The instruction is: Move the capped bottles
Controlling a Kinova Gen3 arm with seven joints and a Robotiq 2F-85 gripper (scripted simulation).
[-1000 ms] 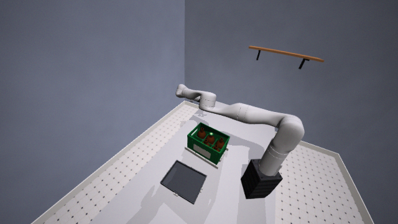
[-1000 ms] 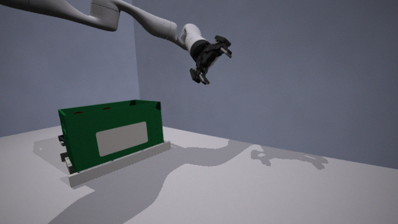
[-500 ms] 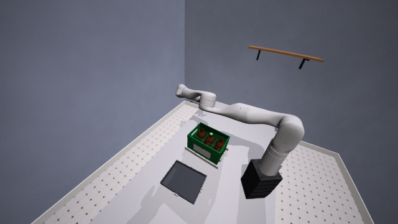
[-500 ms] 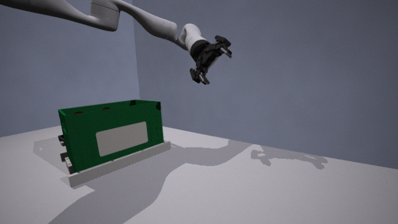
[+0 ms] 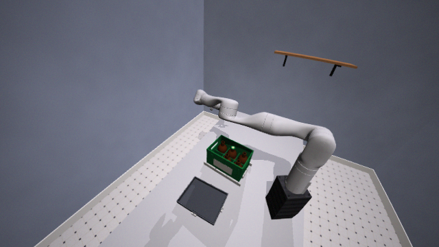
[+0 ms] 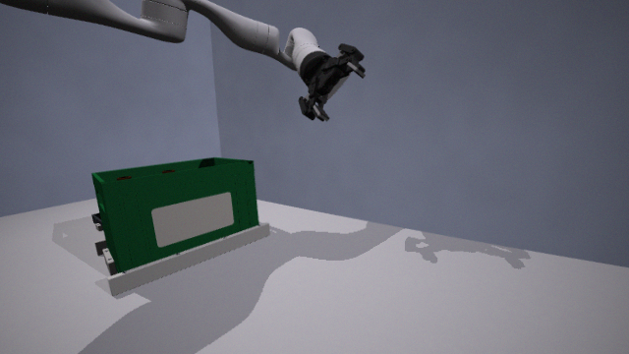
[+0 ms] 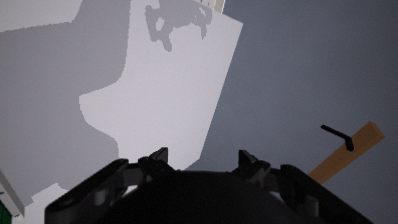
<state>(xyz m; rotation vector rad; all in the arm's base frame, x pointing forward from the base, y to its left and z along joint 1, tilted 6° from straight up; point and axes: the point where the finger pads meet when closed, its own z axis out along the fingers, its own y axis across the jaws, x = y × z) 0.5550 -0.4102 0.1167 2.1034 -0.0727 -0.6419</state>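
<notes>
Right now the brown bottle is 270 mm to the left of my hand, 200 mm below it and 160 mm behind it. From my hand the other things lie so: green crate (310 mm to the left, 210 mm below, 160 mm behind); then dark tray (620 mm to the left, 280 mm below, 140 mm behind).
</notes>
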